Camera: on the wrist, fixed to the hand. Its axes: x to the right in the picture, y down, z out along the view.
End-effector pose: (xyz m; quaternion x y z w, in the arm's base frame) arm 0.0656 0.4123 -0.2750 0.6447 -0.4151 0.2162 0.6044
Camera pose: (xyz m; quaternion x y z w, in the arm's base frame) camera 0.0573 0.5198 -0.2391 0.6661 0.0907 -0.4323 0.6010
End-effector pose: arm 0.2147 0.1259 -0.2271 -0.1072 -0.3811 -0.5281 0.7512
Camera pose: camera 0.2948 0.0848 -0.2963 0.0346 -0.3425 -0.9374 0.0529
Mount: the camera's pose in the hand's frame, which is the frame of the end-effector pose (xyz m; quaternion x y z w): -0.0061 0.0362 -0.1075 -0.1447 -0.1184 -0.7262 0.6616
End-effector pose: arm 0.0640 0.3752 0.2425 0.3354 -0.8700 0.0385 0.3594
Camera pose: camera 0.1095 0.4397 0.3242 0.8062 -0.3801 -0.4011 0.2113
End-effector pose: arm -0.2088 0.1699 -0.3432 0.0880 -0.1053 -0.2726 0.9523
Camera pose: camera -0.1690 0.2153 -0.4394 -0.0354 -0.0791 -0.8975 0.4323
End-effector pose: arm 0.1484 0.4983 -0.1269 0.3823 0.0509 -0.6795 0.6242
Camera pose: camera 0.2291 0.5542 -0.1841 -0.0452 -0.3357 0.9407 0.0191
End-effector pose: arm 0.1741 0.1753 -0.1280 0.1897 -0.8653 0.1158 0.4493
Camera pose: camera 0.2405 0.2492 -0.0729 0.7026 -0.5047 -0.3973 0.3063
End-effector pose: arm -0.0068 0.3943 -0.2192 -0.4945 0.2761 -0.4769 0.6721
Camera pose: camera -0.0865 0.3588 -0.2919 -0.6814 -0.1870 -0.7051 0.0595
